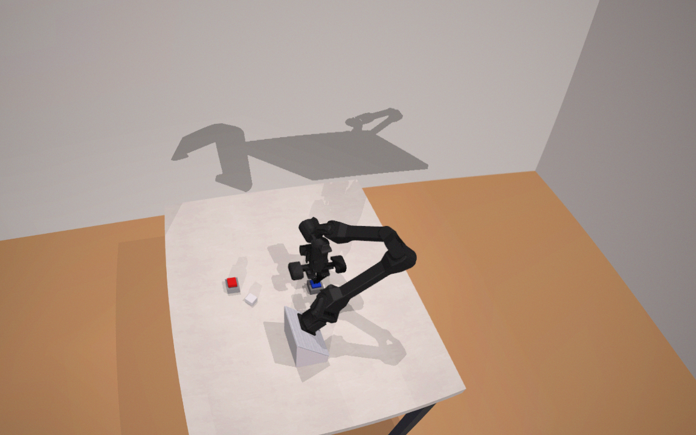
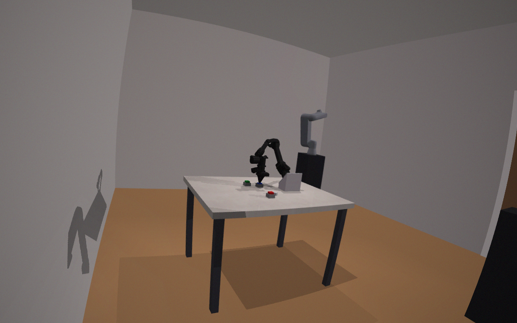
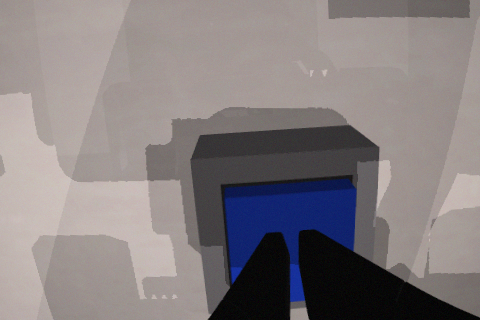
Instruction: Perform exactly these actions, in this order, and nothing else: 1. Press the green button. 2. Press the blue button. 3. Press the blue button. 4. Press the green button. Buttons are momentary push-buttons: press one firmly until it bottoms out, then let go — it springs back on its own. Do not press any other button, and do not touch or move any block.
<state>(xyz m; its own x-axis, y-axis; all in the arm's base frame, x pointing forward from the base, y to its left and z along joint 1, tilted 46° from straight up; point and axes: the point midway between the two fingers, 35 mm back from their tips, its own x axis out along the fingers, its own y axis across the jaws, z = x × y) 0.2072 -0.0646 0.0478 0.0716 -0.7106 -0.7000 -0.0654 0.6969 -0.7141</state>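
My gripper tip is now 10 mm above the blue button. From my gripper tip the other things lie so: green button 90 mm ahead, 40 mm to the right; then small white block 30 mm behind, 230 mm to the left, 20 mm below; then red button 40 mm ahead, 290 mm to the left.
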